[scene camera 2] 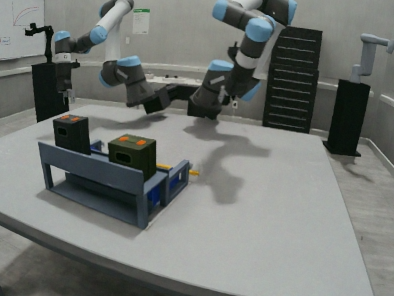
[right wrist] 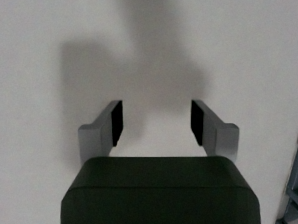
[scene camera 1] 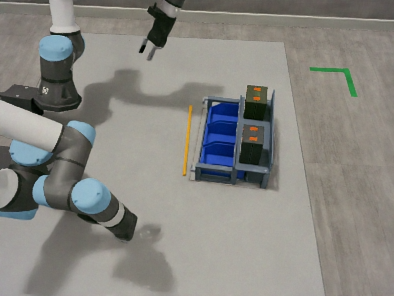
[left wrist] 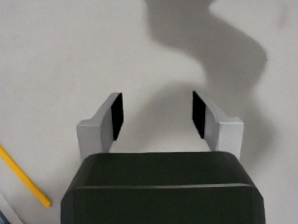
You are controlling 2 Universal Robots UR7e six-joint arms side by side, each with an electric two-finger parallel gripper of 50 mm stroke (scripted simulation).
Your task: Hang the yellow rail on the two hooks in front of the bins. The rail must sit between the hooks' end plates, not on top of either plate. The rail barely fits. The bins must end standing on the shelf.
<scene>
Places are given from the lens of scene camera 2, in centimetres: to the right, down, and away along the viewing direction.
blue-grey shelf [scene camera 2: 135,210]: -17, 17, 73
</scene>
